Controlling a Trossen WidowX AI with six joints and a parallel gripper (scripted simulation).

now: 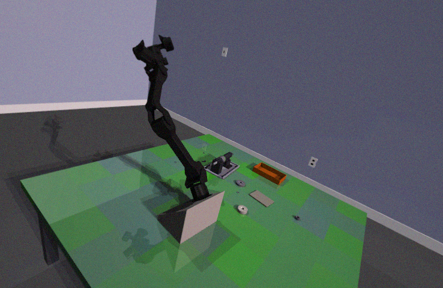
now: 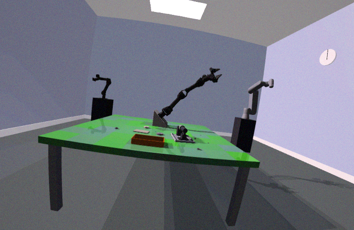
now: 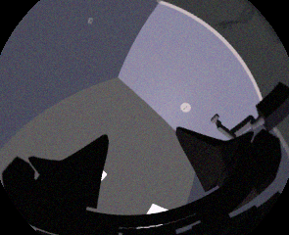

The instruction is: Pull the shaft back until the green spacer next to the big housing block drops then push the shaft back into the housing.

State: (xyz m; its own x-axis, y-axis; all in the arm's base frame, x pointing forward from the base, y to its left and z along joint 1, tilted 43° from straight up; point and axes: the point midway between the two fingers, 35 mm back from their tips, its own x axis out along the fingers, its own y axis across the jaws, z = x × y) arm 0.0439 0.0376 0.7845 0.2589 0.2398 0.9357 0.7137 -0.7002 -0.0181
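Now: gripper tip 370 mm short of the thin green spacer, 340 mm to the left of it and 600 mm above it. Also, from my gripper tip: white ring (170 mm ahead, 680 mm to the right, 670 mm below); grey washer (360 mm ahead, 520 mm to the right, 670 mm below); flat grey plate (360 mm ahead, 680 mm to the right, 680 mm below).
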